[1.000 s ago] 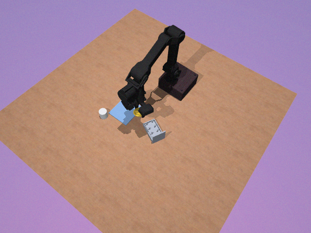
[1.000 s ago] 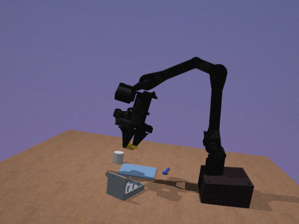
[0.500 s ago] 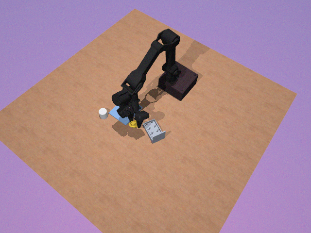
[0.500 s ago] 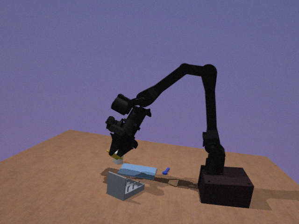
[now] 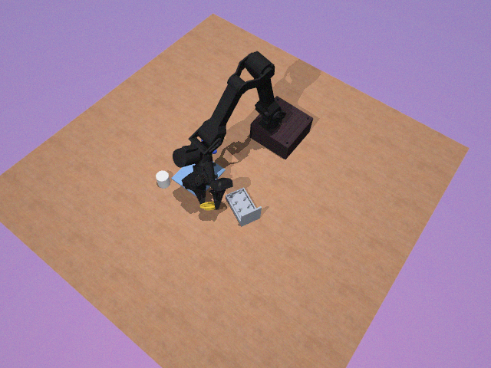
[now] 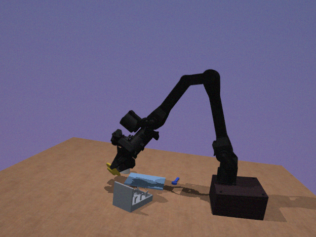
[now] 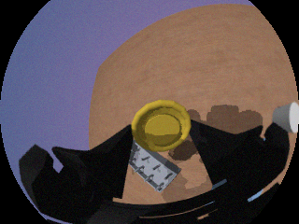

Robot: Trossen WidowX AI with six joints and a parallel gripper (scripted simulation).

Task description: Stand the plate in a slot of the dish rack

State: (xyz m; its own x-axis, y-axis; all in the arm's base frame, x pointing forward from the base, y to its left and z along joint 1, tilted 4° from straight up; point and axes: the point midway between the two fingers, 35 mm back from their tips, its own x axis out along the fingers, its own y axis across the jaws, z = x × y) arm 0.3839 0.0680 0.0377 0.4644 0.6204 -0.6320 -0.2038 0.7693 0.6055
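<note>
My gripper tip is 10 cm past the grey dish rack, 5 cm to the right of it and 5 cm above it. Round my gripper tip: yellow plate 1 cm above; then white cup 2 cm ahead, 22 cm to the right, 5 cm below; then blue spoon 20 cm behind, 21 cm to the right, 7 cm below.
</note>
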